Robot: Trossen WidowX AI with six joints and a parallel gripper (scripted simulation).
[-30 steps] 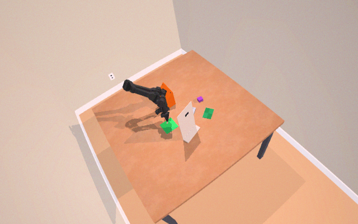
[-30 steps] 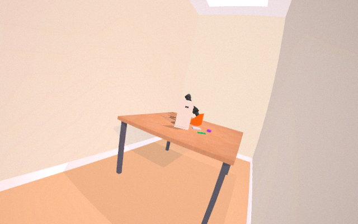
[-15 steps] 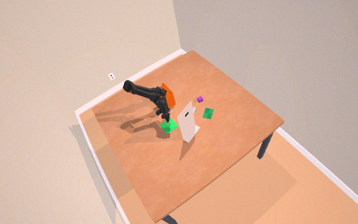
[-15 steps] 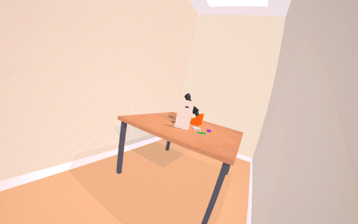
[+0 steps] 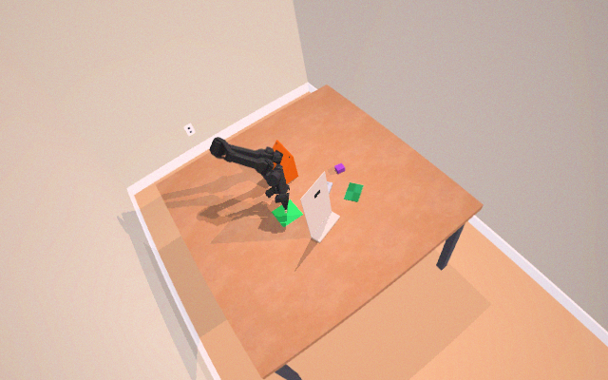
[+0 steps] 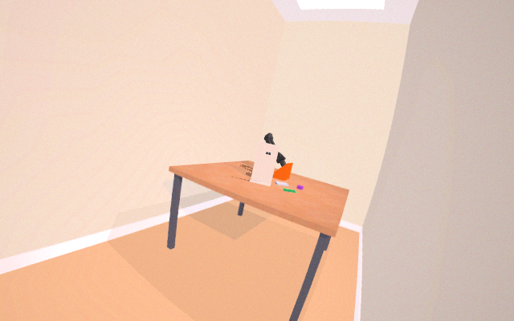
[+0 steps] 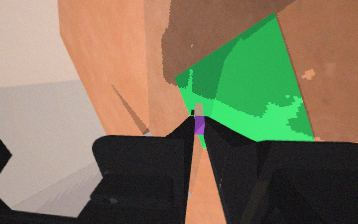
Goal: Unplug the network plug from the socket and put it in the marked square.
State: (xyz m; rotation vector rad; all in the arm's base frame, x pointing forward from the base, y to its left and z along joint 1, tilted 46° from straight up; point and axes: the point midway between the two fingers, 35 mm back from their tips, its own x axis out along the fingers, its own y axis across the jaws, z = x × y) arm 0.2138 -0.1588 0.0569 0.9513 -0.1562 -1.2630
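The bright green marked square is 10 mm behind my gripper tip and 50 mm below it. Also, from my gripper tip: purple cube: 380 mm to the left, 40 mm below; then network plug: right at my gripper tip; then upright panel: 180 mm ahead, 80 mm to the left, 100 mm above.
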